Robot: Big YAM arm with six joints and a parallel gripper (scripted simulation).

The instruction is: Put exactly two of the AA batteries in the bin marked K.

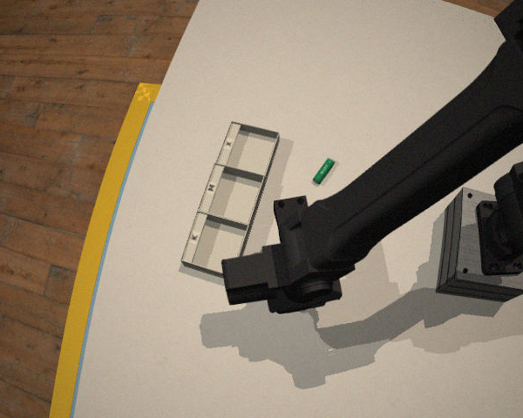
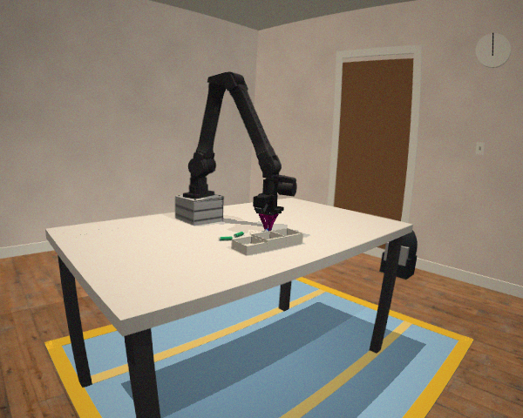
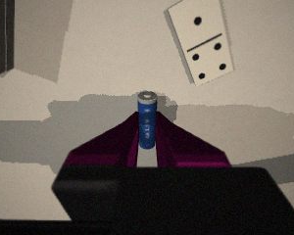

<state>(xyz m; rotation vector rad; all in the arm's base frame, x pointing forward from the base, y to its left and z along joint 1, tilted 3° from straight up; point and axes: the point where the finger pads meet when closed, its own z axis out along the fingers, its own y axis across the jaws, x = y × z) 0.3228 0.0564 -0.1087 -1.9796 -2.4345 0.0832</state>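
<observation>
My gripper is now 2 cm past the white domino, 6 cm to the left of it and 1 cm above it. From my hand the other things lie so: brass hex nut (2 cm ahead, 13 cm to the right, 1 cm below); bin (11 cm ahead, 15 cm to the right, 1 cm above); blue AA battery (right at my hand).
</observation>
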